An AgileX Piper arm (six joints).
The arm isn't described. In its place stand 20 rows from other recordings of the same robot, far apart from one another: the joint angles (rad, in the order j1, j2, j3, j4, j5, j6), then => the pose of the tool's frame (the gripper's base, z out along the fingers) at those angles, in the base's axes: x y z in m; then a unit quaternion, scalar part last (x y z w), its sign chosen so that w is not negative.
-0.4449 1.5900 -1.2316 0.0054 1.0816 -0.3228 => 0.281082, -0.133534, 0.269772, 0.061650, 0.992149, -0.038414, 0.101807
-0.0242 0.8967 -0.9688 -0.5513 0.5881 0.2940 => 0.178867, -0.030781, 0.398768, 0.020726, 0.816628, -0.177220, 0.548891
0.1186 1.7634 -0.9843 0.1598 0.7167 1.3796 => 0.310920, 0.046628, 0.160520, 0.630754, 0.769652, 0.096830, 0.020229
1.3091 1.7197 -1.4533 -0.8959 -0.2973 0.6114 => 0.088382, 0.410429, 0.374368, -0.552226, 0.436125, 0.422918, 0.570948
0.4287 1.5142 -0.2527 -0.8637 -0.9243 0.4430 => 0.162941, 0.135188, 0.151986, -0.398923, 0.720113, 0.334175, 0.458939
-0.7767 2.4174 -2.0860 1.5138 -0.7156 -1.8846 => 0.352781, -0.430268, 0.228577, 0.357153, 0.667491, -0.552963, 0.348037
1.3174 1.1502 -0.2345 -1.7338 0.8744 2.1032 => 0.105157, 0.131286, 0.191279, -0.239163, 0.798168, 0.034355, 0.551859
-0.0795 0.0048 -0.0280 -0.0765 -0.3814 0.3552 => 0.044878, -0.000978, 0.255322, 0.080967, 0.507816, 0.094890, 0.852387
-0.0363 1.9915 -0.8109 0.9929 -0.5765 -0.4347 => 0.342708, -0.054022, 0.097081, 0.315922, 0.839110, -0.126116, 0.424479
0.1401 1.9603 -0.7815 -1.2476 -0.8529 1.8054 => 0.312737, 0.109738, 0.114134, 0.085852, 0.854013, 0.475565, 0.192691
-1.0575 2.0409 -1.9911 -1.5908 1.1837 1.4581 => 0.145797, -0.430215, 0.391589, 0.612793, 0.328895, -0.659856, 0.284436
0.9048 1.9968 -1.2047 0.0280 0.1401 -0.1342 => 0.257671, 0.328502, 0.150413, -0.453420, 0.817541, 0.139658, 0.326393
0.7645 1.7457 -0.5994 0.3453 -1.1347 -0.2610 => 0.247113, 0.198311, 0.190995, -0.186077, 0.663859, 0.128962, 0.712766
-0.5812 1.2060 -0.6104 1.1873 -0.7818 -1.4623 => 0.162226, -0.177702, 0.287260, 0.287455, 0.689166, -0.522624, 0.411442
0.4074 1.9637 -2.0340 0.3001 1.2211 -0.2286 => 0.386260, 0.194214, 0.354371, -0.285642, 0.913635, 0.170352, 0.233796
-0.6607 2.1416 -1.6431 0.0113 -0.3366 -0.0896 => 0.405983, -0.315971, 0.252876, 0.211445, 0.701865, -0.247131, 0.633722
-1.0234 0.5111 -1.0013 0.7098 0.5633 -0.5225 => 0.055801, -0.030704, 0.461223, 0.235005, 0.619431, -0.223194, 0.715026
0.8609 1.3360 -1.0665 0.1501 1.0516 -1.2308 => 0.155725, 0.199340, 0.297788, -0.837790, 0.514976, 0.038469, 0.177280
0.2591 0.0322 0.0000 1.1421 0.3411 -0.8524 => 0.045561, 0.040719, 0.198504, -0.100952, 0.730293, 0.282945, 0.613534
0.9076 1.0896 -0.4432 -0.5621 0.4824 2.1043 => 0.126778, 0.125732, 0.203771, 0.354191, 0.880853, 0.238522, 0.204339
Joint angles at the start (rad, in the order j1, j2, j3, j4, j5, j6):
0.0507 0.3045 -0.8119 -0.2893 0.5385 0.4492
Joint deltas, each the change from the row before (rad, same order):
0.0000 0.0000 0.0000 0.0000 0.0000 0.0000
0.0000 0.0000 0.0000 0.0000 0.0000 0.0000
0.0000 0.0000 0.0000 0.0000 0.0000 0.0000
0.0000 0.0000 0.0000 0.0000 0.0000 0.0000
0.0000 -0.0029 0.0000 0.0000 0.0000 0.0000
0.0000 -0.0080 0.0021 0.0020 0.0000 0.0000
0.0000 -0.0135 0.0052 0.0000 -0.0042 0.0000
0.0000 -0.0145 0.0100 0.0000 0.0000 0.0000
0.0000 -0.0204 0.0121 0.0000 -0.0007 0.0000
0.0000 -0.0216 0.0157 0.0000 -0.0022 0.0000
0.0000 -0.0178 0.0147 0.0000 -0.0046 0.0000
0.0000 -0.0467 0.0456 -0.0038 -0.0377 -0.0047
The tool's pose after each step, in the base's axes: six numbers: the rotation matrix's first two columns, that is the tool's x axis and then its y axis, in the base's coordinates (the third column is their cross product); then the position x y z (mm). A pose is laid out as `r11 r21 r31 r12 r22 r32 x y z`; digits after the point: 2 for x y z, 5 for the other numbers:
0.09186 0.20050 -0.97538 0.07898 0.97497 0.20785 27.98 -11.91 409.89
0.09186 0.20050 -0.97538 0.07898 0.97497 0.20785 27.98 -11.91 409.89
0.09186 0.20050 -0.97538 0.07898 0.97497 0.20785 27.98 -11.91 409.89
0.09186 0.20050 -0.97538 0.07898 0.97497 0.20785 27.98 -11.91 409.89
0.09469 0.20064 -0.97508 0.07837 0.97494 0.20823 27.15 -11.95 409.97
0.10012 0.20265 -0.97412 0.07605 0.97462 0.21057 25.21 -11.96 409.56
0.11194 0.20270 -0.97282 0.07250 0.97470 0.21144 22.21 -12.02 408.77
0.11631 0.20292 -0.97226 0.07155 0.97465 0.21198 19.80 -12.14 406.24
0.12499 0.20327 -0.97111 0.06948 0.97459 0.21295 16.15 -12.31 403.26
0.13267 0.20338 -0.97007 0.06728 0.97462 0.21353 12.87 -12.43 399.37
0.13977 0.20315 -0.96912 0.06465 0.97477 0.21365 10.55 -12.45 395.87
0.17467 0.19228 -0.96567 0.05126 0.97764 0.20393 5.77 -11.99 386.88

